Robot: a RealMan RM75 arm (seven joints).
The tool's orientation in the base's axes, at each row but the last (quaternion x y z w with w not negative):
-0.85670 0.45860 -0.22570 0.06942
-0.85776 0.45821 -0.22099 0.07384
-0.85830 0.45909 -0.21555 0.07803
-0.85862 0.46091 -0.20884 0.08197
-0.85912 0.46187 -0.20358 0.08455
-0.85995 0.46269 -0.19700 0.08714
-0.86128 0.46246 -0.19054 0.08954
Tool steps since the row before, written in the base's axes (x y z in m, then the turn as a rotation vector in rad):
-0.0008 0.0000 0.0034 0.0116 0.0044 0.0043
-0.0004 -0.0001 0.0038 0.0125 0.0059 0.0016
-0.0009 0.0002 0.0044 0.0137 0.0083 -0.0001
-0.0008 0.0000 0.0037 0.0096 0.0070 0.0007
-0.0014 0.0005 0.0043 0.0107 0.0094 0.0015
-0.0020 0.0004 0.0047 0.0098 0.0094 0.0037
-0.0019 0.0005 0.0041 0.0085 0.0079 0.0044
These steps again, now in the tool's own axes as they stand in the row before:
0.0007 -0.0005 -0.0034 0.0033 -0.0127 0.0010
0.0011 -0.0009 -0.0036 0.0017 -0.0133 0.0037
0.0007 -0.0009 -0.0043 -0.0002 -0.0150 0.0056
0.0007 -0.0006 -0.0037 -0.0009 -0.0114 0.0032
0.0001 -0.0007 -0.0045 -0.0021 -0.0139 0.0028
-0.0001 -0.0003 -0.0051 -0.0020 -0.0139 0.0004
-0.0004 -0.0002 -0.0045 -0.0012 -0.0123 -0.0007

